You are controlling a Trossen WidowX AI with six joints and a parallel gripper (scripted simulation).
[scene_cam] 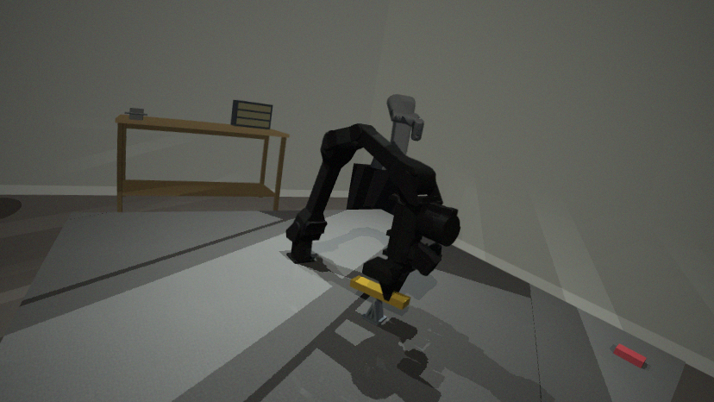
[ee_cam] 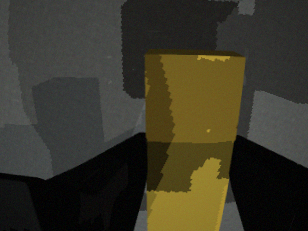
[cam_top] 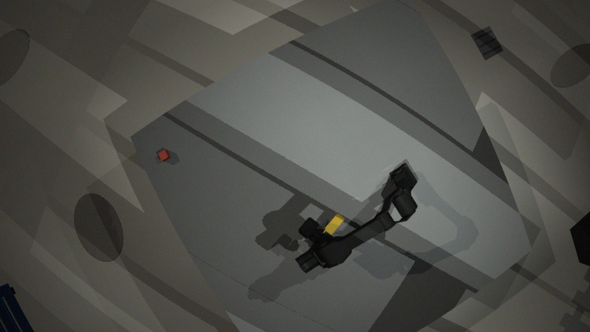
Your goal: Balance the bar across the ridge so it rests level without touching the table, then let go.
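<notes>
Right now my gripper tip is 3 cm past the yellow bar and 1 cm to the left of it. The rest, counted from my gripper tip: red block 38 cm ahead, 54 cm to the right, 5 cm below.
</notes>
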